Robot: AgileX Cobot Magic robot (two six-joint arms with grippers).
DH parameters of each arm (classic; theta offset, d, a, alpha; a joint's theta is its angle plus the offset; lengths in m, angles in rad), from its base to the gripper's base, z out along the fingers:
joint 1: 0 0.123 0 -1.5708
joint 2: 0.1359 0 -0.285 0
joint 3: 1.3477 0 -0.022 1.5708
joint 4: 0 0.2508 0 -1.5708
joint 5: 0 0 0.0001 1.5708
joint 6: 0 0.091 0 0
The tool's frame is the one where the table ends.
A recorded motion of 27 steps. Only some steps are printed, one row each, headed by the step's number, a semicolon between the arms.
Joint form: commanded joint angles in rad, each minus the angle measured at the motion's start. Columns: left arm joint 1, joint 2, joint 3, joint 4, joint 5, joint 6; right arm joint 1, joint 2, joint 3, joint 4, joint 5, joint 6.
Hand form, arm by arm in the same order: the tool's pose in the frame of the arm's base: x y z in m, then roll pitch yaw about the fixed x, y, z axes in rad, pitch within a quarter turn. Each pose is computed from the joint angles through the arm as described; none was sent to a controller.
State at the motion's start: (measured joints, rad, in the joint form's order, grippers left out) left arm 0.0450 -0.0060 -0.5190 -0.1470 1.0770 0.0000; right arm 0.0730 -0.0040 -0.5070 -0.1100 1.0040 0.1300
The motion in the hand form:
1: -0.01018 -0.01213 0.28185 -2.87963 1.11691 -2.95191; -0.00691 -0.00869 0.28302 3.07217 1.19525 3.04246
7: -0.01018 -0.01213 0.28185 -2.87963 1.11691 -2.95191; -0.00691 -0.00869 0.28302 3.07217 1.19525 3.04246
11: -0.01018 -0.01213 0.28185 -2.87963 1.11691 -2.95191; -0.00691 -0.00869 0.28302 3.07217 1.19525 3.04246
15: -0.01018 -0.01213 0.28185 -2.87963 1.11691 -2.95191; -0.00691 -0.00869 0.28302 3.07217 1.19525 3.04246
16: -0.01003 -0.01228 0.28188 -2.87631 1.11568 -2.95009; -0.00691 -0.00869 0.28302 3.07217 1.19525 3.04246
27: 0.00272 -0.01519 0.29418 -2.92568 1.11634 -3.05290; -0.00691 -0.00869 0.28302 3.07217 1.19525 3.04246
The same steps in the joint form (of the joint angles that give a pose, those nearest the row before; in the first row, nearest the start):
1: -0.0030 -0.0130 0.0020 0.0000 -0.0080 0.0060; -0.0010 -0.0260 0.0060 0.0030 -0.0070 -0.0090
7: -0.0030 -0.0130 0.0020 0.0000 -0.0080 0.0060; -0.0010 -0.0260 0.0060 0.0030 -0.0070 -0.0090
11: -0.0030 -0.0130 0.0020 0.0000 -0.0080 0.0060; -0.0010 -0.0260 0.0060 0.0030 -0.0070 -0.0090
15: -0.0030 -0.0130 0.0020 0.0000 -0.0080 0.0060; -0.0010 -0.0260 0.0060 0.0030 -0.0070 -0.0090
16: -0.0030 -0.0120 0.0020 -0.0020 -0.0080 0.0060; -0.0010 -0.0260 0.0060 0.0030 -0.0070 -0.0090
27: -0.0089 0.0750 -0.0250 -0.0511 -0.0560 0.0811; -0.0010 -0.0260 0.0060 0.0030 -0.0070 -0.0090

